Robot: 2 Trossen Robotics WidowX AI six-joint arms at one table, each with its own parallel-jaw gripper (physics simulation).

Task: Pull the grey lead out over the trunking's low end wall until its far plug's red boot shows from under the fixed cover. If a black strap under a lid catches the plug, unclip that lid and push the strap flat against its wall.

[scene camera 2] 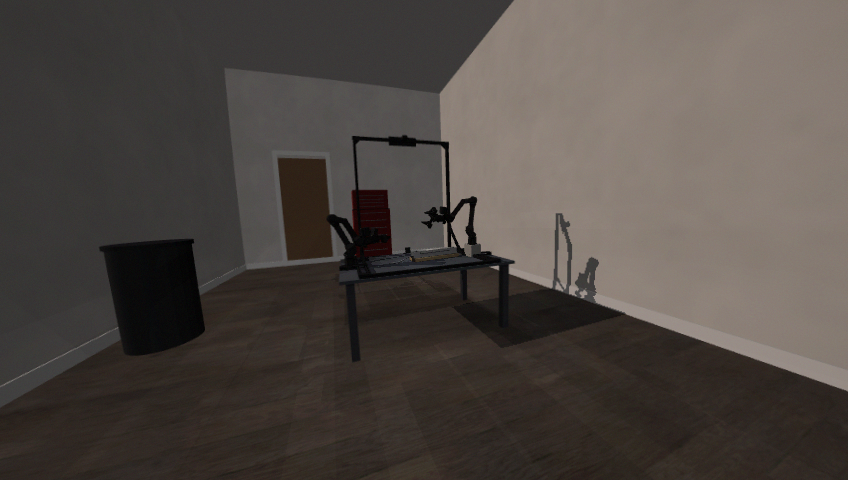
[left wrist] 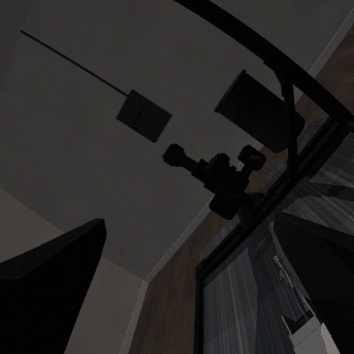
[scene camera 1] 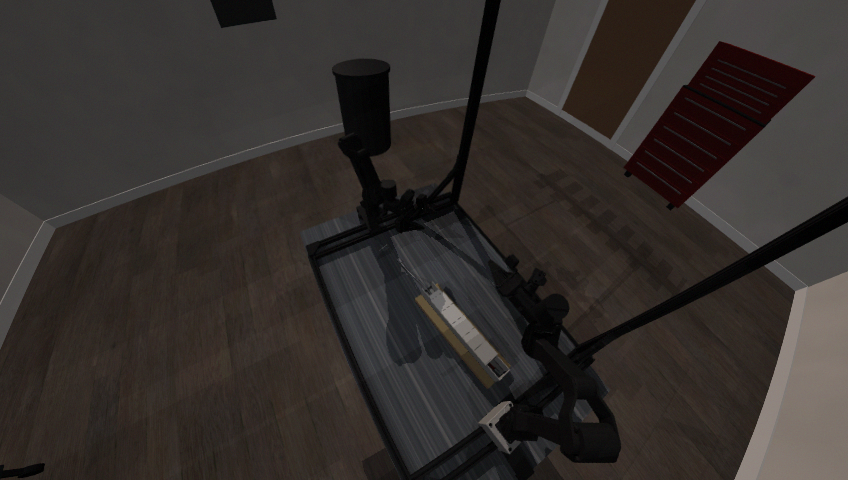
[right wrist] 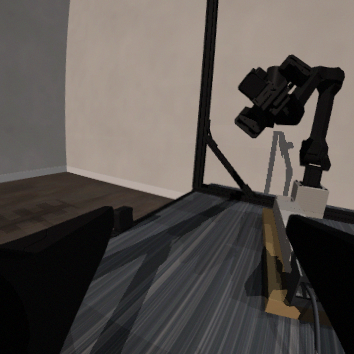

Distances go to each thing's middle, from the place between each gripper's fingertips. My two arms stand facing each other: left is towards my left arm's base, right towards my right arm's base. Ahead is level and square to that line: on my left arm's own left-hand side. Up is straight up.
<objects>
Now: left hand 80 mm short of the trunking [scene camera 1: 485, 374], 70 mm to the right of it and 300 mm above it.
I see the trunking 37 cm to the left of my right hand, 16 cm below it and 8 cm ahead of it.
</objects>
